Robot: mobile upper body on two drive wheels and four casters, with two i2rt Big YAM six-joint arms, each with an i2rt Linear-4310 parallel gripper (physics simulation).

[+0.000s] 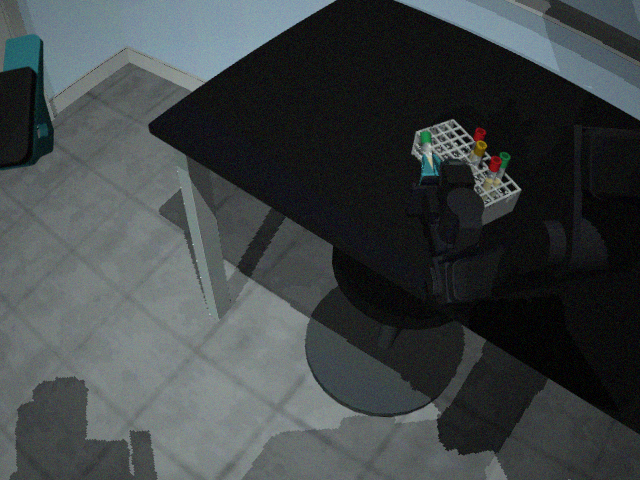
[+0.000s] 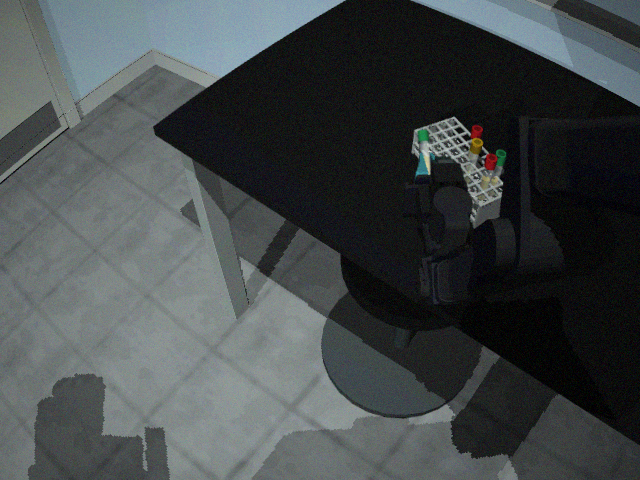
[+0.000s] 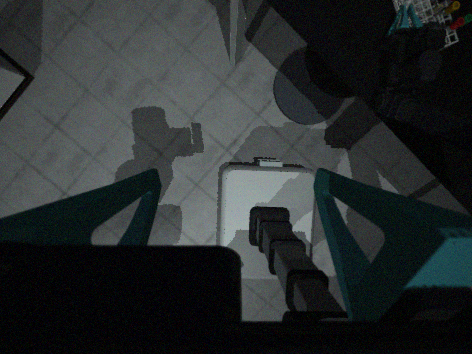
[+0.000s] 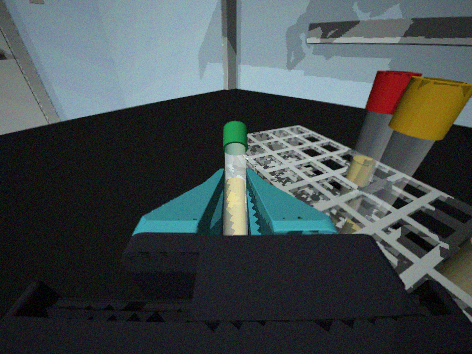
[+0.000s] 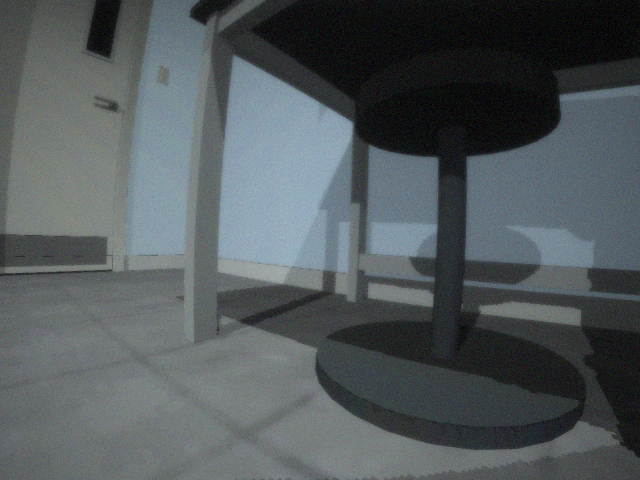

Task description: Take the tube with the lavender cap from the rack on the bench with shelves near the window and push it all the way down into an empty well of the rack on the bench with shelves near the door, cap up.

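Places are measured from the left arm's base along level axes (x left, y ahead, z down), in millimetres.
Pixels of known places: left gripper, fingertip midpoint: (image 3: 237, 177); right gripper, fingertip midpoint: (image 1: 428, 156) (image 2: 425, 155) (image 3: 405, 5) (image 4: 235, 176).
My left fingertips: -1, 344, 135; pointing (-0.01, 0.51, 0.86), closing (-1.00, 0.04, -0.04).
Ahead of a thing's pixels: the offset from my left fingertips to its top centre, as dx, dy, dz. "spot": to the spot under its first point. Level surfaces: height alone.
My right gripper (image 1: 430, 165) (image 2: 423, 164) (image 4: 235, 176) is shut on a clear tube with a green cap @(spot: -446, +463, +437) (image 1: 425, 136) (image 2: 423, 135) (image 4: 235, 134) and yellowish contents. The tube is cap up at the left end of the white rack @(spot: -564, +336, +481) (image 1: 500, 207) (image 2: 488, 210) (image 4: 414, 274); its lower end is hidden, so I cannot tell whether it is in a well. Tubes with red @(spot: -536, +357, +395) (image 1: 495, 163), yellow @(-522, +401, +394) (image 1: 480, 148) and green @(spot: -557, +368, +393) (image 1: 505, 158) caps stand in the rack, and another red cap @(spot: -527, +427, +394) (image 1: 479, 133) is behind. No lavender cap shows. My left gripper (image 3: 237, 177) is open and empty, away from the rack.
The rack stands on a black bench @(dz +513) (image 1: 289, 113) (image 2: 299, 103). A round stool base @(-487, +480, +1245) (image 1: 372, 372) (image 5: 413, 392) and a stool seat @(spot: -446, +371, +842) (image 5: 460, 103) are at its near edge. A bench leg @(spot: +5, +594, +918) (image 1: 199, 248) (image 5: 202, 206) stands left of the stool. A door (image 5: 62, 155) is at the far left.
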